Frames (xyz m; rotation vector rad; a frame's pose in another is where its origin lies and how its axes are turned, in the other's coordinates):
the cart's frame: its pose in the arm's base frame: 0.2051 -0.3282 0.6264 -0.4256 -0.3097 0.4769
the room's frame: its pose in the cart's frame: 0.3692 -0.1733 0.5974 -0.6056 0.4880 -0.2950
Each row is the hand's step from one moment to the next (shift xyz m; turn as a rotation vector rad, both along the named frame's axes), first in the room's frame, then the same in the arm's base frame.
Working: the room's frame: its pose in the arm's base frame: 0.3540 -0.0915 1.2935 -1.0473 -0.0314 -0.0309

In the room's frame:
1: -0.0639 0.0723 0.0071 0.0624 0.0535 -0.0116
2: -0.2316 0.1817 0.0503 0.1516 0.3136 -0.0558
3: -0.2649 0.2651 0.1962 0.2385 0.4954 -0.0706
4: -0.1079 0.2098 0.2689 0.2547 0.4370 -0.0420
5: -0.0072 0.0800 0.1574 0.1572 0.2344 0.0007
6: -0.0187 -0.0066 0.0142 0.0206 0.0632 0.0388
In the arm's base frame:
1: -0.0610 0.0429 -0.0616 0.0646 0.0160 -0.0495
2: -0.2246 0.1368 -0.1415 0.1648 0.1067 -0.2931
3: -0.2561 0.3052 -0.1422 0.2592 0.1838 -0.4542
4: -0.1023 0.3389 -0.0516 0.2727 0.1792 -0.3888
5: -0.0057 0.1764 0.0091 0.1666 0.1160 -0.1961
6: -0.0191 0.0092 0.0120 0.0227 0.0650 -0.0345

